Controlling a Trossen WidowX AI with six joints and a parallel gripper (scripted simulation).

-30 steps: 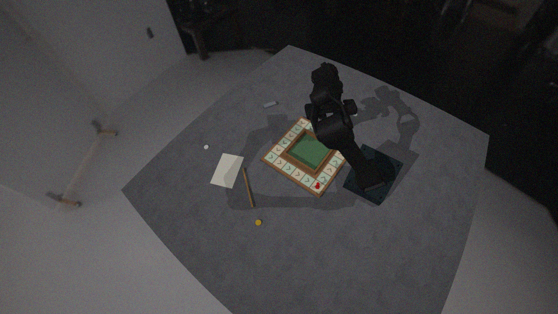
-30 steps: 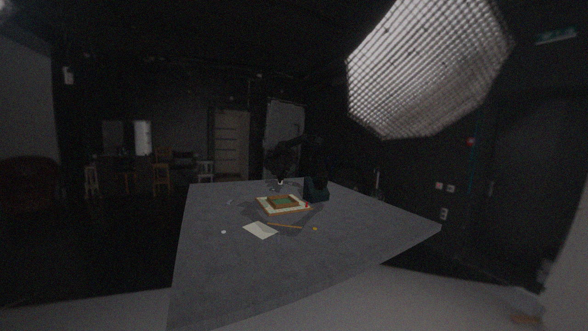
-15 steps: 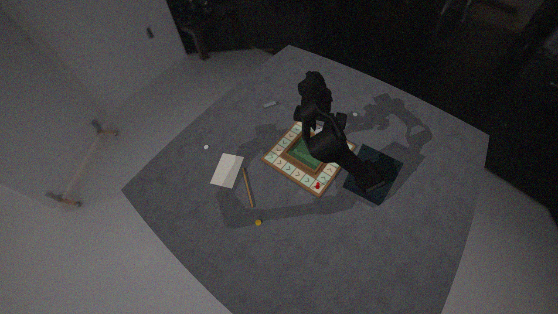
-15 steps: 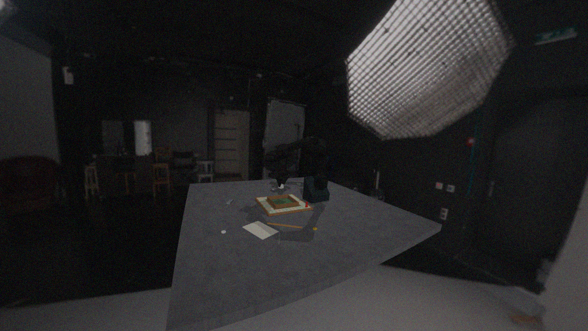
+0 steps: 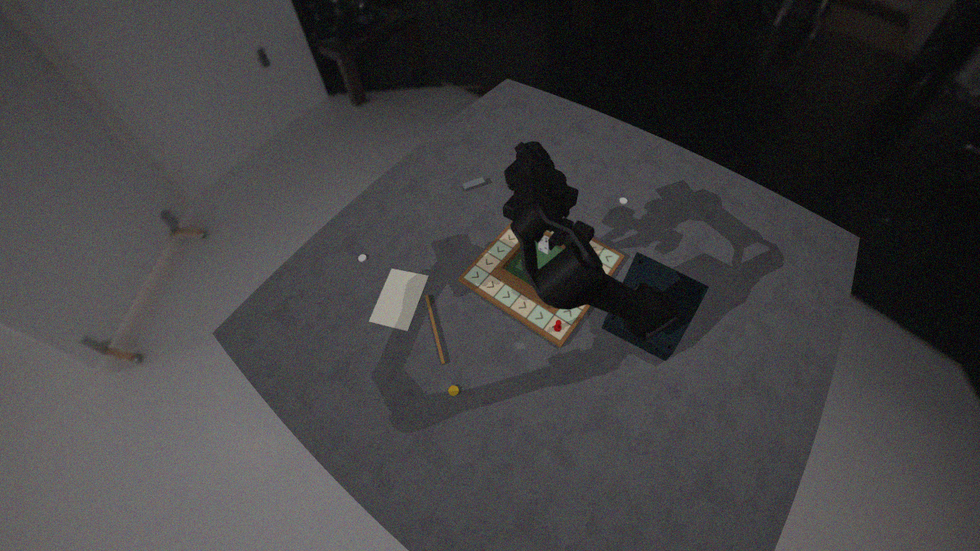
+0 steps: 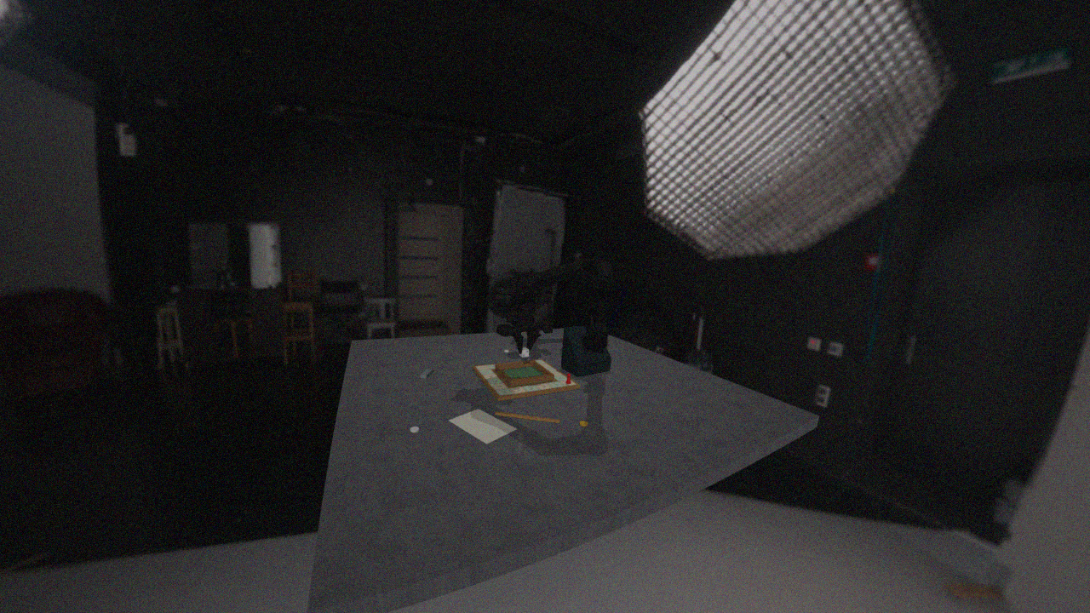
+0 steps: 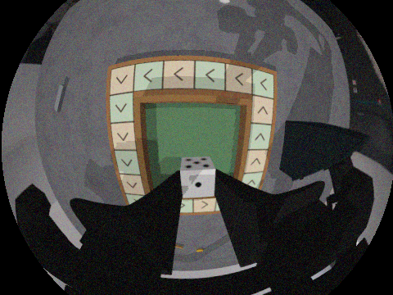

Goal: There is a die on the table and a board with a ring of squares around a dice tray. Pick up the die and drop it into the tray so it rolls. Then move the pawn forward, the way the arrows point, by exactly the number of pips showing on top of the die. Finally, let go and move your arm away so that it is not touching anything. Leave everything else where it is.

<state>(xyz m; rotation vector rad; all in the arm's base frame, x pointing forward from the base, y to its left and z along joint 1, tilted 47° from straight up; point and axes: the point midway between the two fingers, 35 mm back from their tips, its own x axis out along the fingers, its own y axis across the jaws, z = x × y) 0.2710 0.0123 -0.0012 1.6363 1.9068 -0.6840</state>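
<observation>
My gripper tip is now 120 mm past the red pawn, 110 mm to the right of it and 60 mm above it. Round my gripper tip: white die right at my gripper tip; then pencil 100 mm ahead, 280 mm to the left, 90 mm below; then grey block 320 mm ahead, 110 mm to the right, 80 mm below.
</observation>
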